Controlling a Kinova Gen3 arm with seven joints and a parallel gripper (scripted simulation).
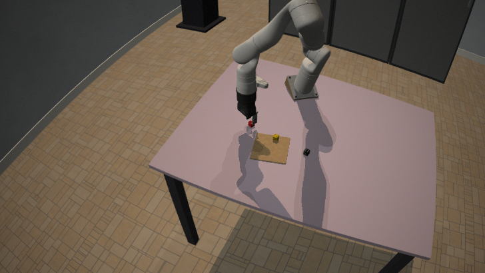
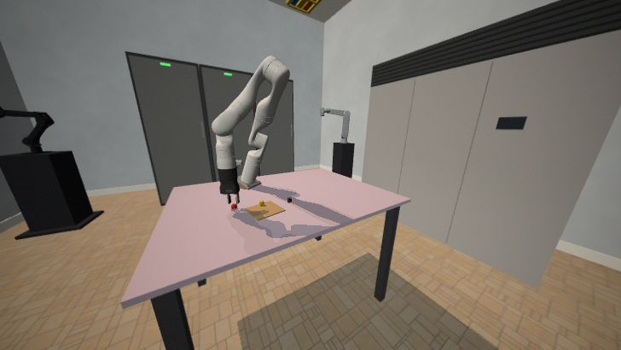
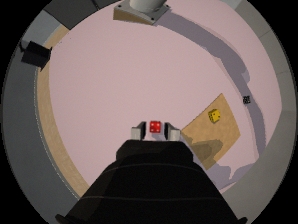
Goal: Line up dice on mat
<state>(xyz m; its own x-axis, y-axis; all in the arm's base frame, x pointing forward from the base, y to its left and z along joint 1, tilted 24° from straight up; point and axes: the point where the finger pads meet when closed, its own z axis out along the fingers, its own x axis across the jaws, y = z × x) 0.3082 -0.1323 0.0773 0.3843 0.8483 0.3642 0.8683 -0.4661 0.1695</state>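
The red die lies 40 mm below my hand. Round my hand: yellow die 130 mm to the left, 30 mm below, 30 mm ahead; square mat 130 mm to the left, 80 mm ahead, 40 mm below; black die 270 mm to the left, 40 mm below, 40 mm ahead.
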